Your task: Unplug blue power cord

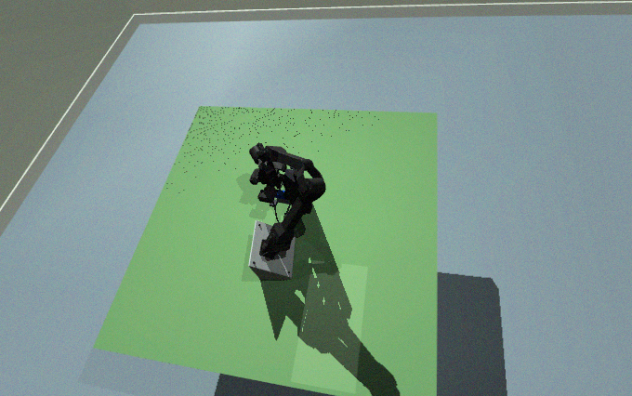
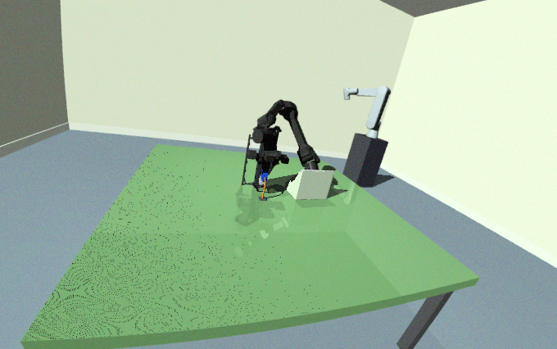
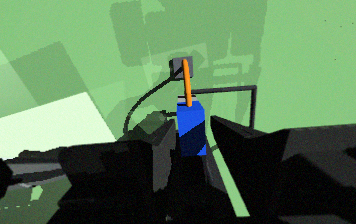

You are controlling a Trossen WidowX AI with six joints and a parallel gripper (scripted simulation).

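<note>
Now: gripper tip 3 cm to the left of the blue plug. Round my gripper tip: grey block (1 cm ahead, 4 cm to the left, 10 cm below).
</note>
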